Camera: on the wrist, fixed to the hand. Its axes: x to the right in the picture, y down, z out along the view.
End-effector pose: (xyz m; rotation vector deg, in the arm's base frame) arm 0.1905 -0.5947 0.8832 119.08 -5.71 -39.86
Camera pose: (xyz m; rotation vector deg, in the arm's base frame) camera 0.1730 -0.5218 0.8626 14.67 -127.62 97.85
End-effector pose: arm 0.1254 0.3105 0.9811 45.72 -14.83 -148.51
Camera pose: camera 0.1479 0.3769 0.9476 13.31 -45.55 30.54
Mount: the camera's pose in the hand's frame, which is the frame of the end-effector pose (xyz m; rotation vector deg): -0.0294 -0.0619 -0.0367 26.72 32.16 173.69
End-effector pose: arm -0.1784 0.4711 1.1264 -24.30 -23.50 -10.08
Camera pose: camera -0.2076 0.4020 1.1060 -6.63 58.69 150.04
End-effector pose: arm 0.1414 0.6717 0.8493 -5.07 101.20 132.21
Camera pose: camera 0.1802 0.6473 0.7865 -55.36 -21.03 -3.27
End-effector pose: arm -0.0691 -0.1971 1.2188 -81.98 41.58 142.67
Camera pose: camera -0.0020 -0.1592 1.2085 -11.65 -75.63 3.23
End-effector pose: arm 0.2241 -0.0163 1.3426 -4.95 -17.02 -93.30
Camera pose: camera 0.1699 0.0065 1.2918 12.88 6.17 83.07
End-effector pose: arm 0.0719 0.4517 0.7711 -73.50 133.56 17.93
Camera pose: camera 0.1272 0.4251 0.8188 -133.88 -83.92 -2.19
